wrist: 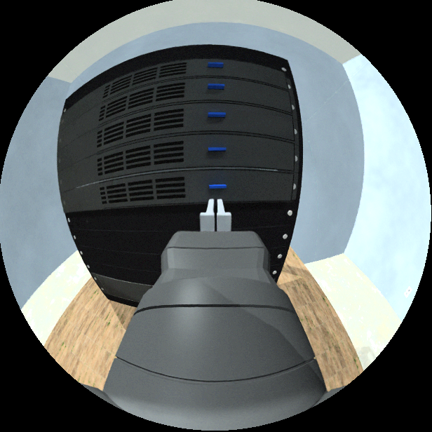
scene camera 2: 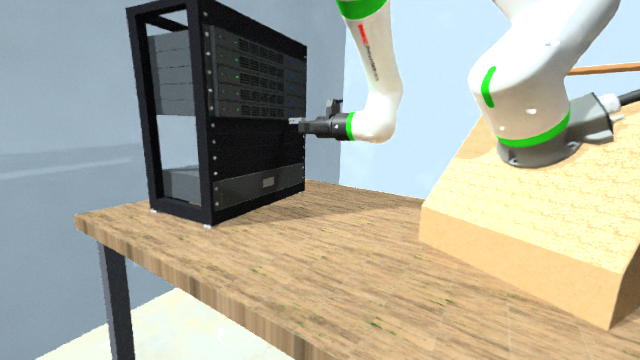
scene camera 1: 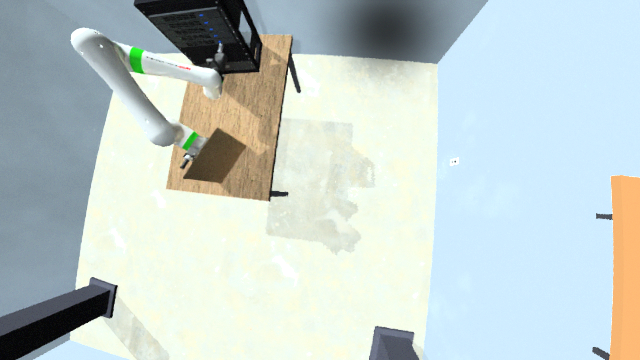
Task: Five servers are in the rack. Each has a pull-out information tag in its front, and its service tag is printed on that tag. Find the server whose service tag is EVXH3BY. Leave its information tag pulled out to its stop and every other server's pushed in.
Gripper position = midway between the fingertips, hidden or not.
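There's a black rack [scene camera 2: 232,73] here, and the wrist view gives me the rack [wrist: 143,124] as well, along with my own gripper [wrist: 215,207].
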